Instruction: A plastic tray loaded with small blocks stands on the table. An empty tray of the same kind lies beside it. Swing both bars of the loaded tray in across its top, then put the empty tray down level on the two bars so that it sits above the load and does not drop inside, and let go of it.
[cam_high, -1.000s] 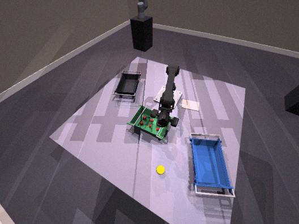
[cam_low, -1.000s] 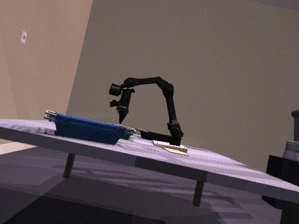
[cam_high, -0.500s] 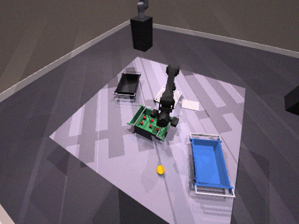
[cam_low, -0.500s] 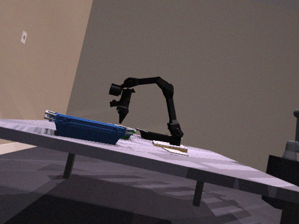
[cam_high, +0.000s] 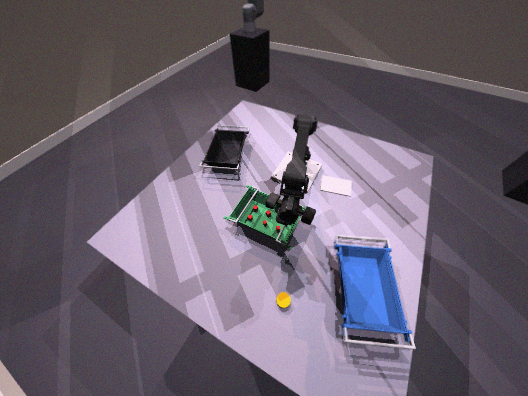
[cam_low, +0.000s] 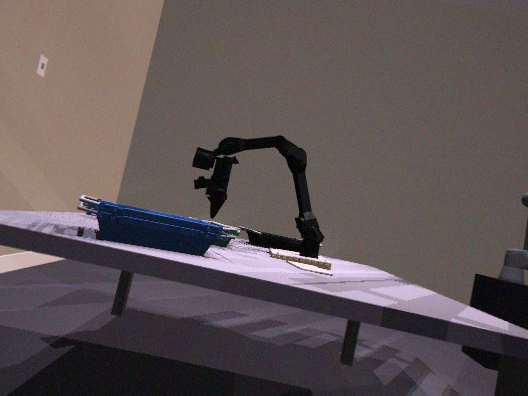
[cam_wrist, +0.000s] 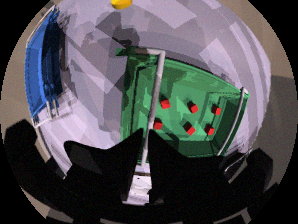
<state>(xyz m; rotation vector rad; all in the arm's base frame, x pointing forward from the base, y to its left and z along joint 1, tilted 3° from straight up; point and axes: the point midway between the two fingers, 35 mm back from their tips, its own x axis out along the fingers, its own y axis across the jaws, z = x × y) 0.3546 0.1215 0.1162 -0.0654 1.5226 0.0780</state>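
My gripper tip is 53 cm to the left of the black tray, 25 cm past it and 4 cm above it. Also, from my gripper tip: yellow disc 26 cm ahead, 13 cm to the left, 8 cm below; then card 34 cm behind, 10 cm to the left, 8 cm below.
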